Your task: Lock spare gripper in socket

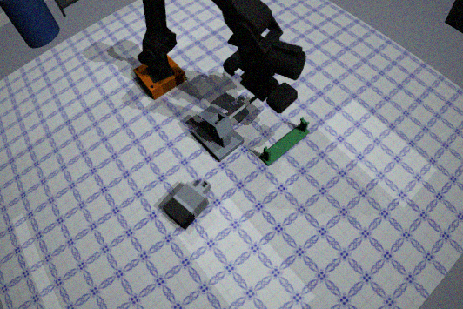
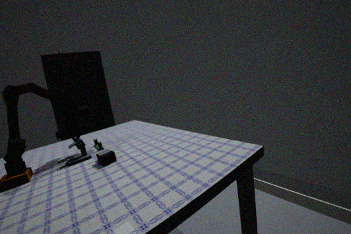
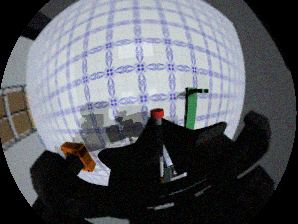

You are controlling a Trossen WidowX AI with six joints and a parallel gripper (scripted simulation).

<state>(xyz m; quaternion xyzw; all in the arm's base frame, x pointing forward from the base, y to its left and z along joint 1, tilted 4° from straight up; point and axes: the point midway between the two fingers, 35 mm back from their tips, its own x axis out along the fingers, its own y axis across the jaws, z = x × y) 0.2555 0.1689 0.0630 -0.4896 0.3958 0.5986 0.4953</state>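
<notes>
The green cradle lies 110 mm ahead of my gripper tip, 30 mm below it and 10 mm to the right of it. Round my gripper tip: socket: 130 mm to the right, 10 mm ahead; dark spare gripper: 270 mm to the right, 130 mm ahead, 30 mm below.
</notes>
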